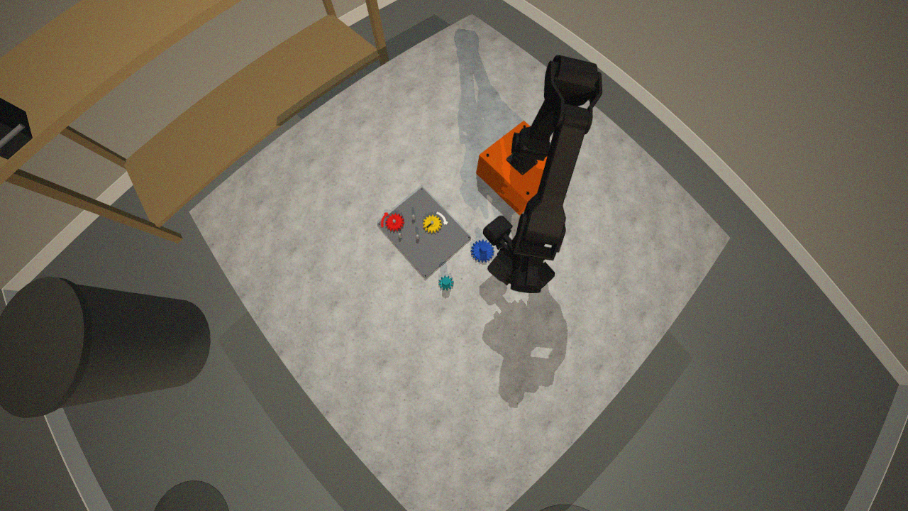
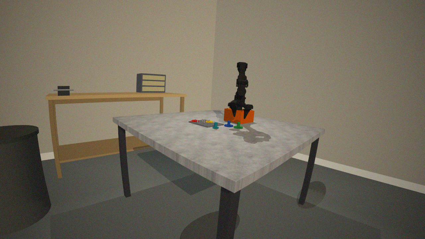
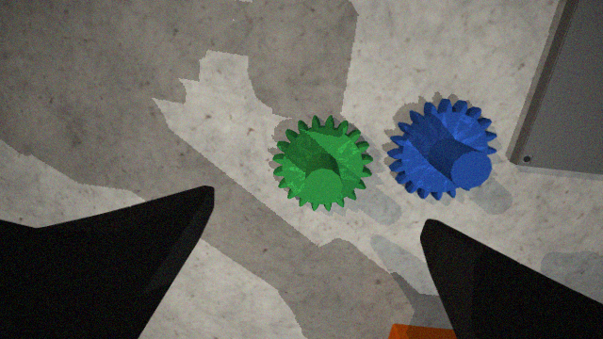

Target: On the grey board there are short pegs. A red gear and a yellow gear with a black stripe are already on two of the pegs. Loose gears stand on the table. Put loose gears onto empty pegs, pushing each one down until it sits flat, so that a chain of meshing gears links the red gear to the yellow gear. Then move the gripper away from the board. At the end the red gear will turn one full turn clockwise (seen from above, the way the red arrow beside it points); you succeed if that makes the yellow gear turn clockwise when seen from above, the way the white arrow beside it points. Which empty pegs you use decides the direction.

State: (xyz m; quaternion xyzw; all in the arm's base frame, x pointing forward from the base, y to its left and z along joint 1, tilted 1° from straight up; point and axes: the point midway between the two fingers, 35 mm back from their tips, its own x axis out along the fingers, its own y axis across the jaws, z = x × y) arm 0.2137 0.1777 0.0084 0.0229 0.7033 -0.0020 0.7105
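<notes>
The green gear lies 6 cm below my gripper tip. From my gripper tip the other things lie so: teal gear (15 cm ahead, 8 cm to the right, 6 cm below); blue gear (8 cm to the right, 6 cm below, 2 cm ahead); yellow gear (23 cm to the right, 7 cm ahead, 6 cm below).
</notes>
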